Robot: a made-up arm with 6 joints. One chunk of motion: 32 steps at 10 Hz.
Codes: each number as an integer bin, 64 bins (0 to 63) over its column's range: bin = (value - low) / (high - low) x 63, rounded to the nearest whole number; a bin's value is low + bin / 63 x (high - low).
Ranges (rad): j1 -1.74..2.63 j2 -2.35..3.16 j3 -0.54..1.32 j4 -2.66..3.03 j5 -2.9..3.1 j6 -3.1..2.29
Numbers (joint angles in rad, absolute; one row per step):
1: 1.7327 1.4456 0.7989 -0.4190 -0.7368 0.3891
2: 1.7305 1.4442 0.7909 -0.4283 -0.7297 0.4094
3: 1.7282 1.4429 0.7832 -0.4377 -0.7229 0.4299
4: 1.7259 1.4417 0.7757 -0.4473 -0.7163 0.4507
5: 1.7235 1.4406 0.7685 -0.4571 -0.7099 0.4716
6: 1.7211 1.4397 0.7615 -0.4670 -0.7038 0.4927
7: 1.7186 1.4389 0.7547 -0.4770 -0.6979 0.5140
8: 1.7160 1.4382 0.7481 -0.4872 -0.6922 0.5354
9: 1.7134 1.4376 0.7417 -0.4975 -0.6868 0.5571
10: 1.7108 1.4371 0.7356 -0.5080 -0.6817 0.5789
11: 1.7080 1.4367 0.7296 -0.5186 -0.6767 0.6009
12: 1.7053 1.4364 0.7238 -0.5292 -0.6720 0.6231
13: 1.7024 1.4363 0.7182 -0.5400 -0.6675 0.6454
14: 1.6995 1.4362 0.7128 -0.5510 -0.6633 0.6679
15: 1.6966 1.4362 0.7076 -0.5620 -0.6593 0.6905
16: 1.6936 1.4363 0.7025 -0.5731 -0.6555 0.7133
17: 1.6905 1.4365 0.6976 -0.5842 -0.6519 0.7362
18: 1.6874 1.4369 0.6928 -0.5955 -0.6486 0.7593
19: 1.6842 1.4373 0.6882 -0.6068 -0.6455 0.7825
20: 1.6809 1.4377 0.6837 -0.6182 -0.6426 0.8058
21: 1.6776 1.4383 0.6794 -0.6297 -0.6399 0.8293
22: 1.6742 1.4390 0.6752 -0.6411 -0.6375 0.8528
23: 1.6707 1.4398 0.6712 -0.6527 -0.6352 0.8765
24: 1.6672 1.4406 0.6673 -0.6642 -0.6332 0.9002
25: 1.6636 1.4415 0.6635 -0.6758 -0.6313 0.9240
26: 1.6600 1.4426 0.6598 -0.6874 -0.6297 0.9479
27: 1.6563 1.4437 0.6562 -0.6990 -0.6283 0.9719
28: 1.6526 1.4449 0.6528 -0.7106 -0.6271 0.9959
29: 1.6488 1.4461 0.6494 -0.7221 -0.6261 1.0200
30: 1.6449 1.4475 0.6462 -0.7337 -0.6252 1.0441
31: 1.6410 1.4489 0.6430 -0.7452 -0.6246 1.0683
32: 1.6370 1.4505 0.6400 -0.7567 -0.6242 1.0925
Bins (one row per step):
1: 50 43 45 25 23 41
2: 50 43 45 25 23 41
3: 50 43 45 25 23 41
4: 50 43 45 24 23 42
5: 50 43 44 24 23 42
6: 50 43 44 24 23 42
7: 50 43 44 24 23 42
8: 50 43 44 24 23 42
9: 50 43 43 24 23 43
10: 50 43 43 24 23 43
11: 50 43 43 24 23 43
12: 50 43 43 24 23 44
13: 50 43 43 23 23 44
14: 50 43 42 23 23 44
15: 50 43 42 23 24 44
16: 50 43 42 23 24 45
17: 49 43 42 23 24 45
18: 49 43 42 23 24 45
19: 49 43 42 23 24 45
20: 49 43 41 23 24 46
21: 49 43 41 22 24 46
22: 49 43 41 22 24 46
23: 49 43 41 22 24 46
24: 49 43 41 22 24 47
25: 49 43 41 22 24 47
26: 49 43 41 22 24 47
27: 49 43 41 22 24 48
28: 49 43 40 22 24 48
29: 49 43 40 21 24 48
30: 49 43 40 21 24 48
31: 49 43 40 21 24 49
32: 49 43 40 21 24 49

